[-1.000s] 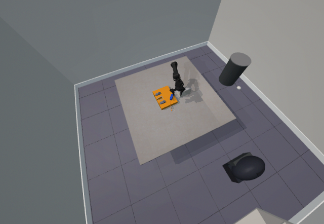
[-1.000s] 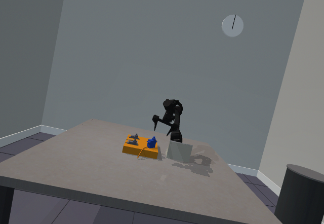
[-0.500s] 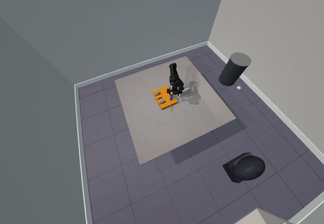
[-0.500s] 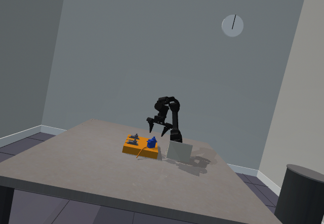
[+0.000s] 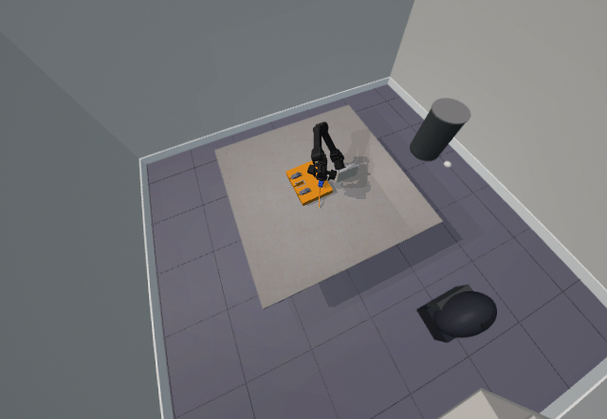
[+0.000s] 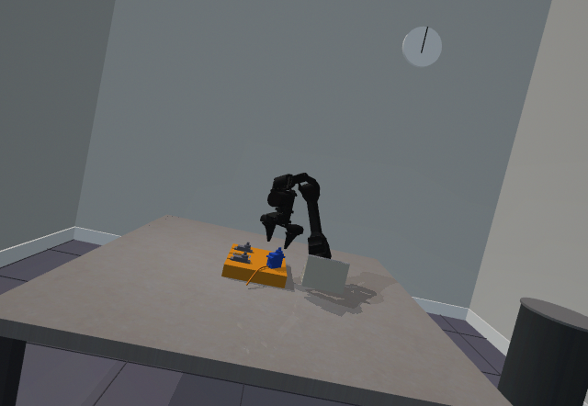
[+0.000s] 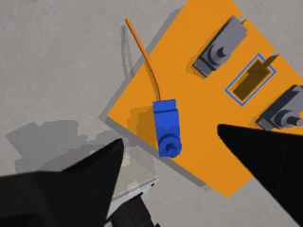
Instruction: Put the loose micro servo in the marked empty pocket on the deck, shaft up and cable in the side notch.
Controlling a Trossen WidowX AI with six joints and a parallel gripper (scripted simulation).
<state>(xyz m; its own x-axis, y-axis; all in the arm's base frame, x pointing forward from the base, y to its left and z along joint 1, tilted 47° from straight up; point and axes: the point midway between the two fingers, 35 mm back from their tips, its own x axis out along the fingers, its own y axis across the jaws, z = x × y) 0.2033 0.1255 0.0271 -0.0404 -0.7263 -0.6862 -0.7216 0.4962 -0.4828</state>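
The orange deck is 2 cm ahead of my gripper tip, 8 cm to the right of it and 12 cm below it.
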